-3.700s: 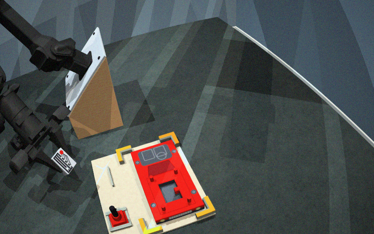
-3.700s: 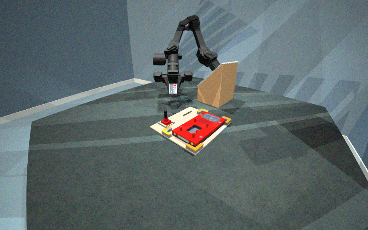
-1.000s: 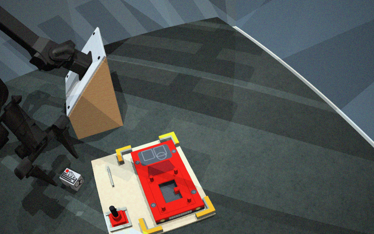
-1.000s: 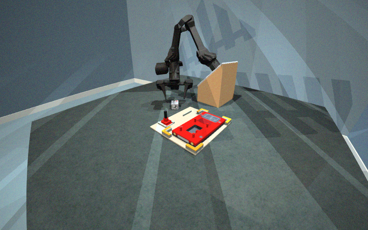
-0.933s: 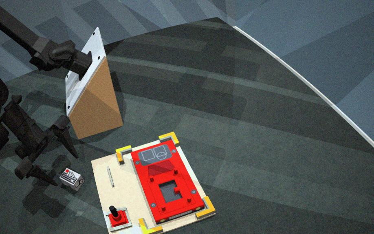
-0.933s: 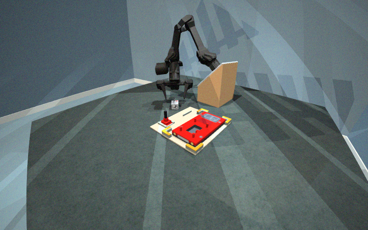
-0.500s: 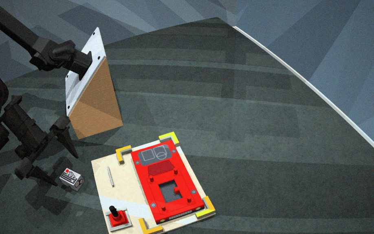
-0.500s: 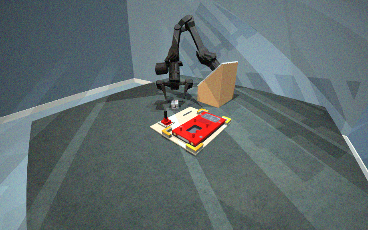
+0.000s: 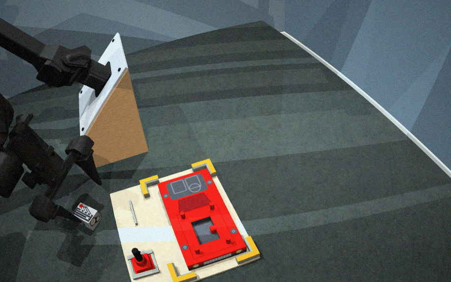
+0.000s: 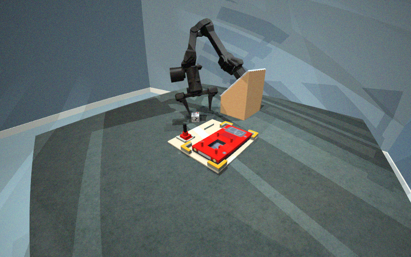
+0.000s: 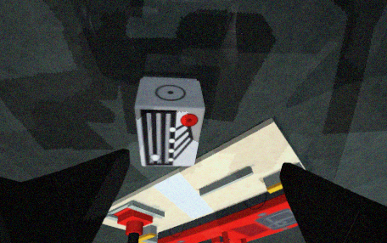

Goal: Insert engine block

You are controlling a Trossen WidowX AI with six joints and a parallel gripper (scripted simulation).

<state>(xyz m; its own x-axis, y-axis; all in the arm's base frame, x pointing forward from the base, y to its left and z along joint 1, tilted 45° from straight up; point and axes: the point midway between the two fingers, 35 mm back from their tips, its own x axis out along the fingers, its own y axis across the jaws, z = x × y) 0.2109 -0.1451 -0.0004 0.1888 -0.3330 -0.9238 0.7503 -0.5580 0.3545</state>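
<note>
Now: gripper tip 1 cm short of the grey engine block, 2 cm to the left of it and 3 cm above it. Round my gripper tip: grey bar 9 cm ahead, 17 cm to the left, 3 cm below.
</note>
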